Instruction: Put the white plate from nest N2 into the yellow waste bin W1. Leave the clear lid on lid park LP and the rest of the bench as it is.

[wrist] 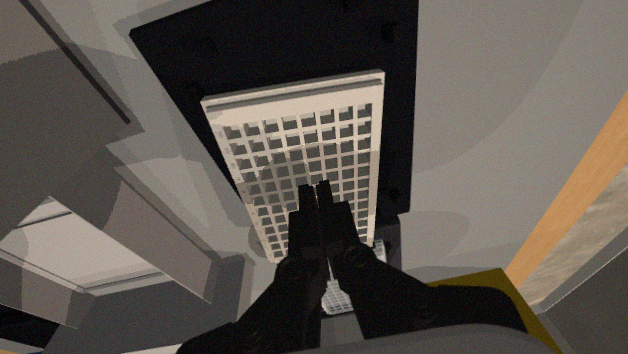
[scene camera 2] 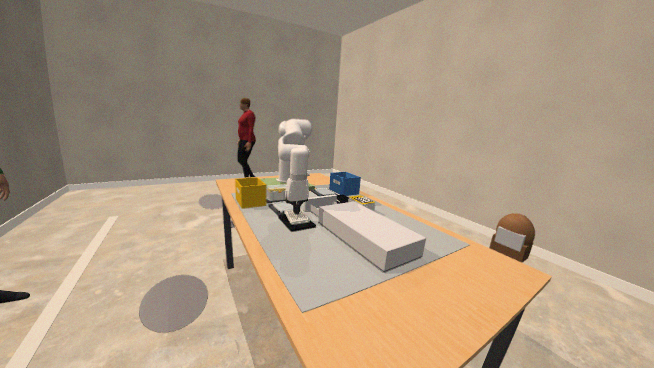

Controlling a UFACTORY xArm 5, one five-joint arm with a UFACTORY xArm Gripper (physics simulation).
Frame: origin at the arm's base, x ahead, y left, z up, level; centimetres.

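Seen in the pictures: gripper, fingertip midpoint: (wrist: pixel 318 201) (scene camera 2: pixel 296 213); arm's base at its link origin: (scene camera 2: pixel 285 180).
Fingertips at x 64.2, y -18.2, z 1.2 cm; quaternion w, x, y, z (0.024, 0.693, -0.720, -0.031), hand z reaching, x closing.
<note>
Pixels of each thing's top centre, then the offset from my fingertips to it. "pt": a spot on its surface instead. Level surfaces: height alone.
- white plate at its top centre: (wrist: pixel 312 204) (scene camera 2: pixel 296 213) dx -0.7, dy +0.5, dz -0.5 cm
- black nest at its top centre: (wrist: pixel 317 160) (scene camera 2: pixel 296 218) dx +1.3, dy -0.4, dz -1.9 cm
- yellow waste bin at its top centre: (scene camera 2: pixel 249 181) dx -34.3, dy -13.9, dz +7.9 cm
- pale gridded piece at its top centre: (wrist: pixel 350 290) (scene camera 2: pixel 284 205) dx -16.3, dy -0.1, dz -1.5 cm
- grey block at a spot on its surface: (scene camera 2: pixel 319 203) pt dx -9.4, dy +17.5, dz -0.4 cm
- blue bin at its top centre: (scene camera 2: pixel 345 174) dx -34.8, dy +50.7, dz +7.9 cm
- yellow-rimmed rack at its top centre: (scene camera 2: pixel 361 198) dx +1.3, dy +37.5, dz +3.6 cm
- table at its surface level: dz -4.4 cm
The white plate (scene camera 2: pixel 298 218) (wrist: pixel 376 150), a gridded plate, lies on a black nest (scene camera 2: pixel 302 227) (wrist: pixel 280 55). In the wrist view it sits toward the lower end of the nest, with bare black base beyond its upper edge. I cannot tell whether it is level, and no nest label is readable. My gripper (scene camera 2: pixel 297 212) (wrist: pixel 318 201) is shut and empty, its fingertips over the plate; the gap to it is unclear. The yellow waste bin (scene camera 2: pixel 250 193) (wrist: pixel 492 280) stands behind and left of the nest. A pale gridded piece (wrist: pixel 337 301), perhaps the clear lid, shows partly behind the fingers.
A long white block (scene camera 2: pixel 372 232) lies right of the nest, with a grey block (scene camera 2: pixel 319 203) behind it. A blue bin (scene camera 2: pixel 345 183) and a yellow-rimmed rack (scene camera 2: pixel 370 200) stand at the back right. A person in red (scene camera 2: pixel 246 125) stands beyond the table (scene camera 2: pixel 425 305).
</note>
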